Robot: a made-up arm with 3 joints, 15 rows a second.
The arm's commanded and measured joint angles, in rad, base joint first. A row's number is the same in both.
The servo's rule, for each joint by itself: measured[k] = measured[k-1] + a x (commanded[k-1-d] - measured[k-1]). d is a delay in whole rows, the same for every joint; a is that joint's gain. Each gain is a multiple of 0.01, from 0.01 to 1. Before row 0 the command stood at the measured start. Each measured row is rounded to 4 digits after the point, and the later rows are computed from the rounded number. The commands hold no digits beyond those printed.
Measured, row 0: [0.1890, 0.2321, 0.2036]
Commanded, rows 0 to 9: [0.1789, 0.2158, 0.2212]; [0.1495, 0.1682, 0.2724]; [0.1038, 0.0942, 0.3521]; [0.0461, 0.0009, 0.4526]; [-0.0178, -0.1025, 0.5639]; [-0.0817, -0.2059, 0.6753]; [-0.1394, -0.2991, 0.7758]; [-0.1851, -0.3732, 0.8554]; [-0.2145, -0.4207, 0.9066]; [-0.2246, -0.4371, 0.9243]
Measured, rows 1 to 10: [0.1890, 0.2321, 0.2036]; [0.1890, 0.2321, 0.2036]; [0.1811, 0.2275, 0.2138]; [0.1565, 0.2109, 0.2478]; [0.1154, 0.1782, 0.3083]; [0.0613, 0.1286, 0.3920]; [-0.0004, 0.0639, 0.4917]; [-0.0638, -0.0116, 0.5982]; [-0.1228, -0.0921, 0.7012]; [-0.1714, -0.1708, 0.7906]
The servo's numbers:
d 2
a 0.78 0.28 0.58

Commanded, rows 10 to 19: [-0.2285, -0.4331, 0.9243]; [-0.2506, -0.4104, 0.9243]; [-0.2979, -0.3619, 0.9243]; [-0.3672, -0.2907, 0.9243]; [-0.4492, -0.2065, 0.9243]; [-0.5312, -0.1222, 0.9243]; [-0.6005, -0.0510, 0.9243]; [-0.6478, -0.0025, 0.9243]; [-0.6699, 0.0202, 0.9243]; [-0.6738, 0.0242, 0.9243]
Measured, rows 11 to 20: [-0.2050, -0.2408, 0.8579]; [-0.2203, -0.2958, 0.8964]; [-0.2267, -0.3342, 0.9126]; [-0.2453, -0.3555, 0.9194]; [-0.2863, -0.3573, 0.9222]; [-0.3494, -0.3387, 0.9234]; [-0.4272, -0.3017, 0.9239]; [-0.5083, -0.2514, 0.9241]; [-0.5802, -0.1953, 0.9242]; [-0.6329, -0.1413, 0.9243]
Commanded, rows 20 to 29: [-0.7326, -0.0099, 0.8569]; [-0.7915, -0.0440, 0.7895]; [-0.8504, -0.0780, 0.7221]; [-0.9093, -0.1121, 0.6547]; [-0.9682, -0.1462, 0.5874]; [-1.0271, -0.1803, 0.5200]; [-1.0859, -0.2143, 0.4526]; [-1.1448, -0.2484, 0.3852]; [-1.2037, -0.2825, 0.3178]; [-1.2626, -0.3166, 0.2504]
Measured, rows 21 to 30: [-0.6618, -0.0961, 0.9243]; [-0.6712, -0.0624, 0.9243]; [-0.7191, -0.0477, 0.8852]; [-0.7756, -0.0467, 0.8297]; [-0.8339, -0.0555, 0.7673]; [-0.8927, -0.0713, 0.7020]; [-0.9516, -0.0923, 0.6355]; [-1.0105, -0.1169, 0.5685]; [-1.0693, -0.1442, 0.5013]; [-1.1282, -0.1734, 0.4340]
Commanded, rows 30 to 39: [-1.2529, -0.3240, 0.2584]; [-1.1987, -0.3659, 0.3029]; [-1.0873, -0.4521, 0.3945]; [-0.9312, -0.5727, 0.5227]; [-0.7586, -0.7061, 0.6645]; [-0.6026, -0.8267, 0.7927]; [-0.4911, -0.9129, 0.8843]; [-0.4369, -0.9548, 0.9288]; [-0.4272, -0.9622, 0.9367]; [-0.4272, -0.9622, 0.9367]
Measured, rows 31 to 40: [-1.1871, -0.2039, 0.3666]; [-1.2460, -0.2355, 0.2992]; [-1.2514, -0.2603, 0.2755]; [-1.2103, -0.2899, 0.2914]; [-1.1144, -0.3353, 0.3512]; [-0.9715, -0.4018, 0.4507]; [-0.8054, -0.4870, 0.5747]; [-0.6472, -0.5821, 0.7011]; [-0.5254, -0.6747, 0.8074]; [-0.4564, -0.7531, 0.8778]
